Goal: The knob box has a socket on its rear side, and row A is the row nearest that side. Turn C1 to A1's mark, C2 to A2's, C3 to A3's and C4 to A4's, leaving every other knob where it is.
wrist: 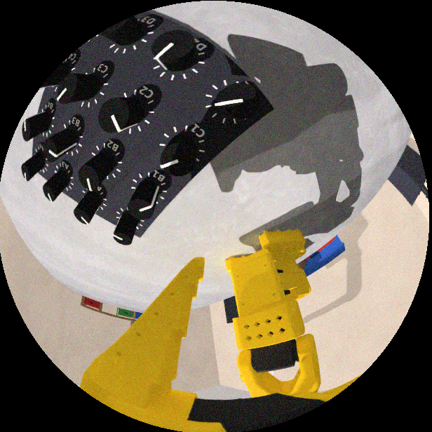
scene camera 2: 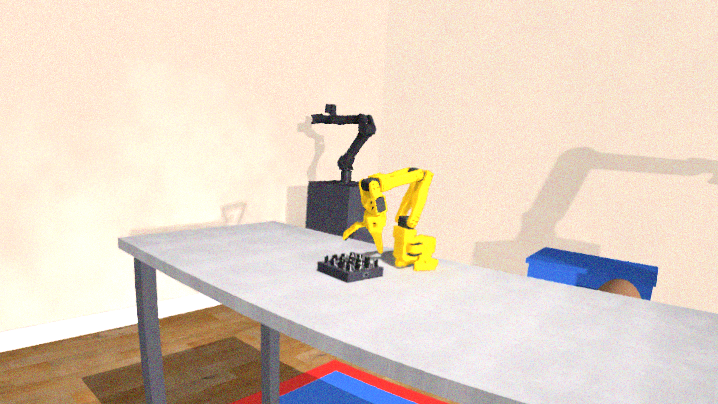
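Pixels of known places: hand at its tool point: (scene camera 2: pixel 380 251); arm's base at its link origin: (scene camera 2: pixel 411 266).
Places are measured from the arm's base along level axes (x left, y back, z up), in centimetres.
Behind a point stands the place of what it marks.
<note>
The black knob box (scene camera 2: pixel 346 275) {y -23.5, x -1.9, z 1.7 cm} (wrist: pixel 132 65) stands on the table. In the wrist view its labelled knobs have white pointer lines: C1 (wrist: pixel 182 152), C2 (wrist: pixel 120 115) and C3 (wrist: pixel 82 87); C4 (wrist: pixel 60 71) is dim and partly cut off. A1 (wrist: pixel 126 230), A2 (wrist: pixel 90 205), A3 (wrist: pixel 57 185) and A4 (wrist: pixel 34 165) stand along the lower left edge; their pointers are small. My gripper (scene camera 2: pixel 362 244) is fully open and empty, above and beside the box on the arm-base side. Its fixed jaw (wrist: pixel 160 325) shows; the moving jaw is outside the wrist view.
D1 (wrist: pixel 234 101) and B1 (wrist: pixel 147 197) stand close to C1. My yellow arm base (scene camera 2: pixel 416 253) {y -0.9, x 1.6, z 3.9 cm} (wrist: pixel 267 295) is beside the box on the grey table (scene camera 2: pixel 241 261) {y -31.2, x -28.3, z 0.0 cm}. A black arm (scene camera 2: pixel 356 143) on a dark pedestal (scene camera 2: pixel 328 208) stands behind. A blue bench (scene camera 2: pixel 597 261) is at right.
</note>
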